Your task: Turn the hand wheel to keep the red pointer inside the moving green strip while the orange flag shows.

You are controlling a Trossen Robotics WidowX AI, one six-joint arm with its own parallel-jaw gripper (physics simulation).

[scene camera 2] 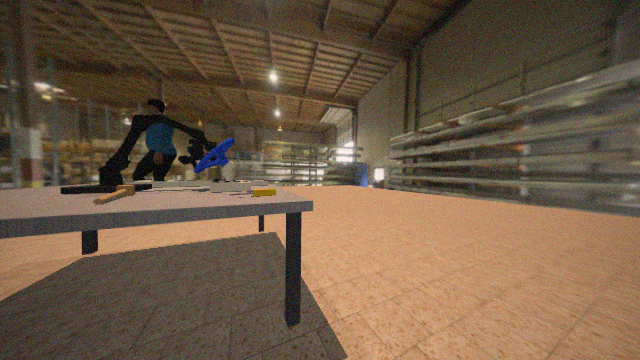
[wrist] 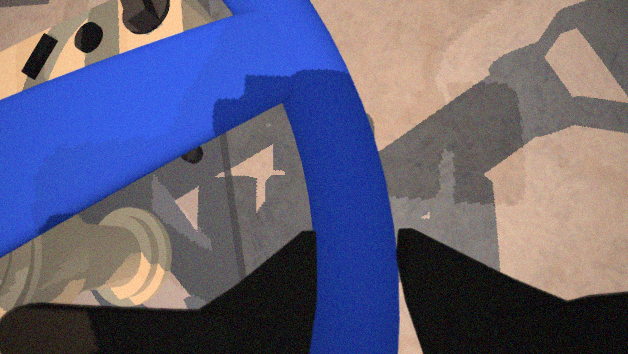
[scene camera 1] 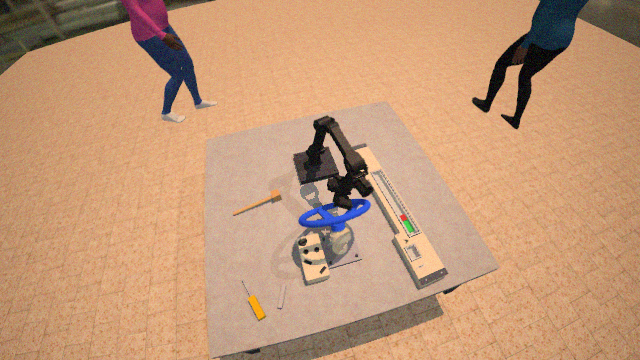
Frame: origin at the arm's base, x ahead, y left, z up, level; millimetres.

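Where they show: gripper, fingertip midpoint: (wrist: pixel 356 244) (scene camera 1: pixel 333 204); arm's base, link origin: (scene camera 2: pixel 110 185) (scene camera 1: pixel 315 161).
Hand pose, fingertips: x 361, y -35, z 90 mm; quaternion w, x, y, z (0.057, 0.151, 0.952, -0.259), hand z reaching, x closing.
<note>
Things, the pixels of their top centre, and the offset from my fingertips. "spot": a spot on its surface instead.
- long cream gauge, surface spot: (scene camera 1: pixel 427 266) spot: dx +404, dy +271, dz -79 mm
- red pointer, surface spot: (scene camera 1: pixel 403 218) spot: dx +156, dy +294, dz -78 mm
- green strip, surface spot: (scene camera 1: pixel 409 227) spot: dx +209, dy +296, dz -78 mm
- wooden mallet, top centre: (scene camera 1: pixel 255 200) (scene camera 2: pixel 115 187) dx -212, dy -342, dz -74 mm
- yellow-handled screwdriver, top centre: (scene camera 1: pixel 250 296) (scene camera 2: pixel 254 190) dx +244, dy -470, dz -90 mm
- thin grey rod, top centre: (scene camera 1: pixel 281 295) dx +280, dy -345, dz -103 mm
A blue hand wheel (scene camera 1: pixel 304 219) (scene camera 2: pixel 227 144) (wrist: pixel 350 150) stands tilted on a pale hub and base. My gripper (scene camera 1: pixel 343 202) (wrist: pixel 356 244) is shut on its rim, on the side toward the arm; in the wrist view a black finger lies on each side of the rim, near a spoke. A long cream gauge (scene camera 1: pixel 427 266) lies right of the wheel in scene camera 1. In its slot, the red pointer (scene camera 1: pixel 403 218) sits at the upper end of the green strip (scene camera 1: pixel 409 227), and most of the green shows below it. No orange flag shows in these views.
A cream box with black knobs (scene camera 1: pixel 316 269) stands in front of the wheel's base. A wooden mallet (scene camera 1: pixel 255 205) (scene camera 2: pixel 114 195) lies to the left. A yellow-handled screwdriver (scene camera 1: pixel 256 307) (scene camera 2: pixel 264 192) and a thin grey rod (scene camera 1: pixel 282 297) lie near the table's front left. Two people stand beyond the table.
</note>
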